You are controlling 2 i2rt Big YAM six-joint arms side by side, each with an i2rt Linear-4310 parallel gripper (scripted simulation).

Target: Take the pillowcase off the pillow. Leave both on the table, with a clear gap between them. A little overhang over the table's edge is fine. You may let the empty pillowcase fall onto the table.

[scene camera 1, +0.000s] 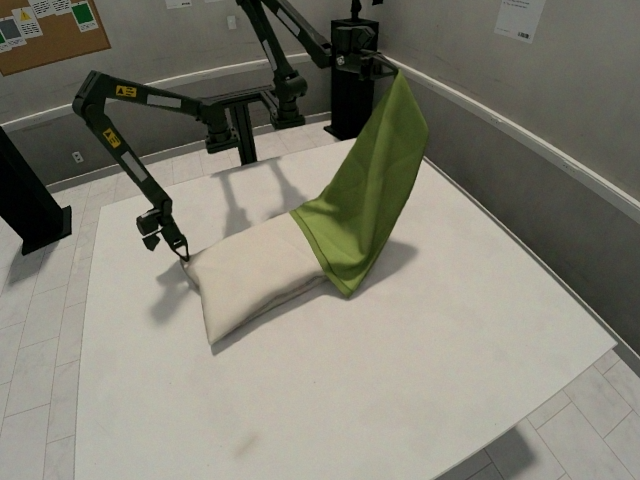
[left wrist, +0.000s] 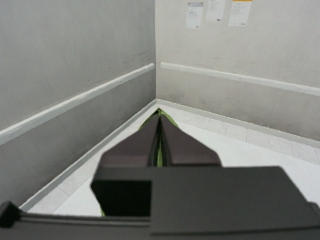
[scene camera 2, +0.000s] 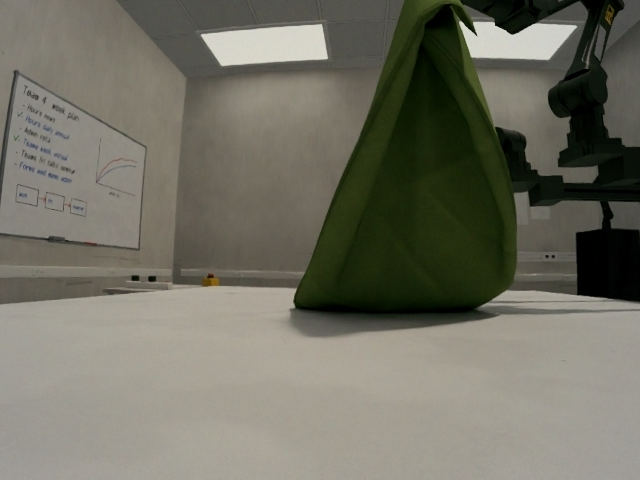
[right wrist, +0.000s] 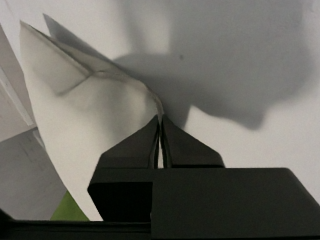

Labels:
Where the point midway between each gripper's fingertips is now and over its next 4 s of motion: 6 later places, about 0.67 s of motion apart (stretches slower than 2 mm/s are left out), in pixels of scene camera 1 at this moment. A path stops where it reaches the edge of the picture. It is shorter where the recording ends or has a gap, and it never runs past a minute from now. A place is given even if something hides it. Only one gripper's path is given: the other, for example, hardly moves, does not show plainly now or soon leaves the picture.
My left gripper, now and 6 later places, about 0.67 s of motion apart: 398, 71; 398, 73; 413, 71; 420, 69; 434, 66; 439, 66; 459, 69

